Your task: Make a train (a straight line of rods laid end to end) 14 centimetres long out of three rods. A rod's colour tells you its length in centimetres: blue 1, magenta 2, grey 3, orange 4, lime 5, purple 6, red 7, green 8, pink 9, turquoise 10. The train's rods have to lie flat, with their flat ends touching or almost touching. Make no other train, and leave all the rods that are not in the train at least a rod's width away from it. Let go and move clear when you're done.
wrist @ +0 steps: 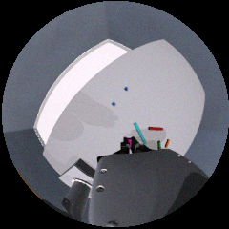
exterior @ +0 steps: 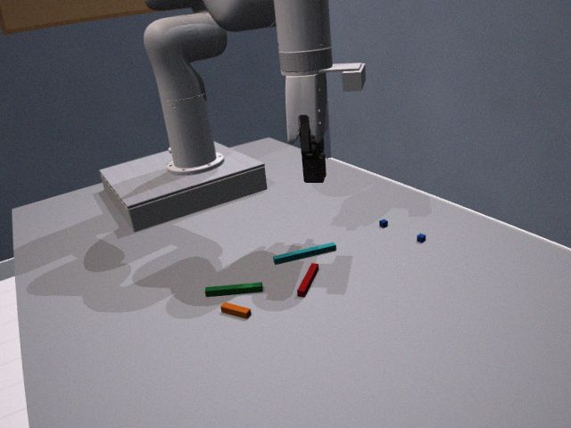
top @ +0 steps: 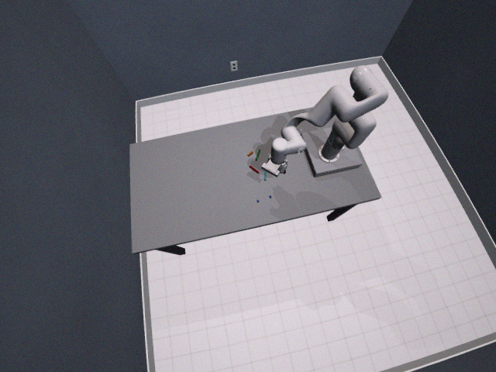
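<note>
The turquoise rod lies 3 cm ahead of my hand, 6 cm to the right of it and 12 cm below it. The rest, counted from my hand: green rod (2 cm ahead, 20 cm to the right, 12 cm below); then red rod (8 cm ahead, 11 cm to the right, 12 cm below); then magenta rod (2 cm below).
</note>
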